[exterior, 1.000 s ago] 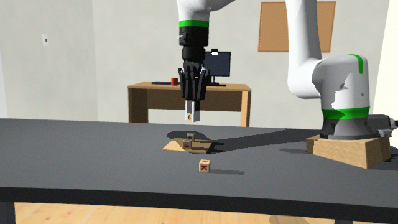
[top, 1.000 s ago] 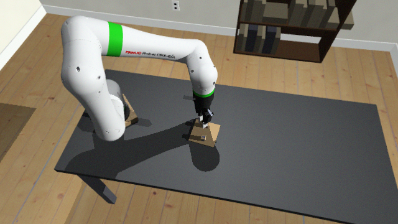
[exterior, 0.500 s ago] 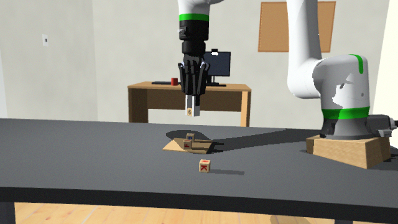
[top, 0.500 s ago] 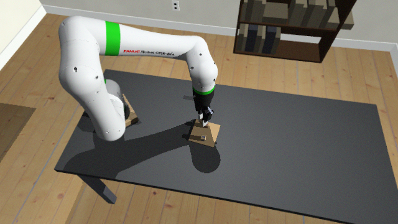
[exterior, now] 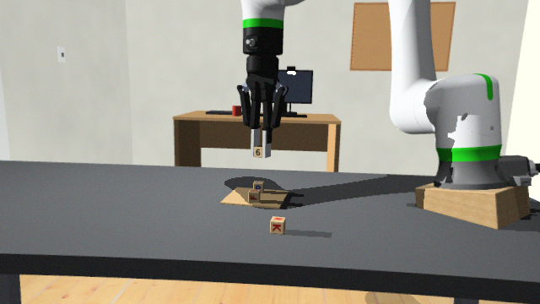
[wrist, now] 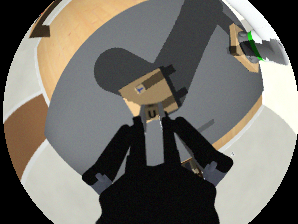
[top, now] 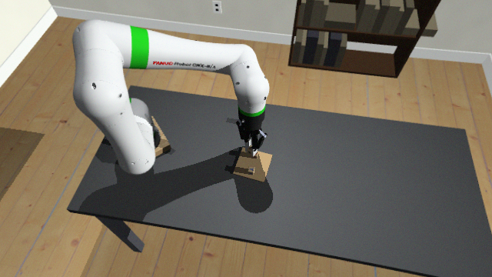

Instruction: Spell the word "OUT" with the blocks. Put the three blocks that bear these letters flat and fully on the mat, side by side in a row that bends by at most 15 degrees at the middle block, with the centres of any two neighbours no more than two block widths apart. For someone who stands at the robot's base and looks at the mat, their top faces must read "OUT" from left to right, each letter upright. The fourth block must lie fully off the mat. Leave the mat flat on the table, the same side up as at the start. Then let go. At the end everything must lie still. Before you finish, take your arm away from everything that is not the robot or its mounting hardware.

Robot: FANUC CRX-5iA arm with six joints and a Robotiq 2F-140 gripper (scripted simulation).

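The tan mat is 1 cm ahead of my hand and 14 cm below it.
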